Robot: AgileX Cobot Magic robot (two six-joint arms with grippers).
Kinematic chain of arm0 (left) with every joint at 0, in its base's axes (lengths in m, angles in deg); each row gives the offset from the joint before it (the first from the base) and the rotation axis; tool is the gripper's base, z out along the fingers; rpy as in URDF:
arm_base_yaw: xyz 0 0 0.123 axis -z
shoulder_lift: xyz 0 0 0 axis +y
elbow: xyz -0.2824 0 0.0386 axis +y
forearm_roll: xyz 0.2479 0 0.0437 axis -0.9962 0 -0.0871
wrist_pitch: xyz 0 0 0 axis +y
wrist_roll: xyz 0.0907 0 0.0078 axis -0.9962 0 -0.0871
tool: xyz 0 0 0 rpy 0 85 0
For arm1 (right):
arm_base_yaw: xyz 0 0 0.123 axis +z
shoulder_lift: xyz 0 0 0 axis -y
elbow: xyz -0.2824 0 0.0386 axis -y
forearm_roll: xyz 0.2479 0 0.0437 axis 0.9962 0 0.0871
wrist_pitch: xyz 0 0 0 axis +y
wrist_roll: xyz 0.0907 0 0.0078 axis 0.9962 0 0.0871
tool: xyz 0 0 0 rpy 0 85 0
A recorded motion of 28 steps. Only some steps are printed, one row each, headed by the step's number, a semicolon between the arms.
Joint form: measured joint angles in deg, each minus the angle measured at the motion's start. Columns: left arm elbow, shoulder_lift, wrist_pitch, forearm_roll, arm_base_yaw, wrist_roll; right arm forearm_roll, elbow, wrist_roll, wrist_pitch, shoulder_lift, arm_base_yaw.
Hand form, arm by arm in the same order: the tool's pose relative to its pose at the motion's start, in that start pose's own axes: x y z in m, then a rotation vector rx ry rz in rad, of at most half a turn. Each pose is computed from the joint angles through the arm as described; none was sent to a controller.
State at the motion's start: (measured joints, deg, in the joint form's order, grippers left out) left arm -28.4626 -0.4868 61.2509 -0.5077 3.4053 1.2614; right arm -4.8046 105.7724 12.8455 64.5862 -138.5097 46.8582
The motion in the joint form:
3: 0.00 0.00 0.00 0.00 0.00 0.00; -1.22 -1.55 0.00 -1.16 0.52 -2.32
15: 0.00 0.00 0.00 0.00 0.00 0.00; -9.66 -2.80 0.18 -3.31 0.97 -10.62
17: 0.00 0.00 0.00 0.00 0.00 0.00; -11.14 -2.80 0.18 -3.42 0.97 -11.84
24: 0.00 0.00 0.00 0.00 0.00 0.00; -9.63 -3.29 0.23 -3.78 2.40 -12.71
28: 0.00 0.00 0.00 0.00 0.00 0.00; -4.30 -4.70 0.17 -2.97 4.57 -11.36
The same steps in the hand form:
3: 0.0000 0.0000 0.0000 0.0000 0.0000 0.0000; -0.0002 -0.0205 0.0036 0.0165 -0.0027 0.0295
15: 0.0000 0.0000 0.0000 0.0000 0.0000 0.0000; -0.0045 -0.0985 0.0095 0.1378 -0.0306 0.1051
17: 0.0000 0.0000 0.0000 0.0000 0.0000 0.0000; -0.0044 -0.1104 0.0100 0.1599 -0.0321 0.1136
24: 0.0000 0.0000 0.0000 0.0000 0.0000 0.0000; -0.0030 -0.1160 0.0013 0.1353 -0.0495 0.1442
28: 0.0000 0.0000 0.0000 0.0000 0.0000 0.0000; 0.0025 -0.0988 -0.0103 0.0550 -0.0416 0.1659

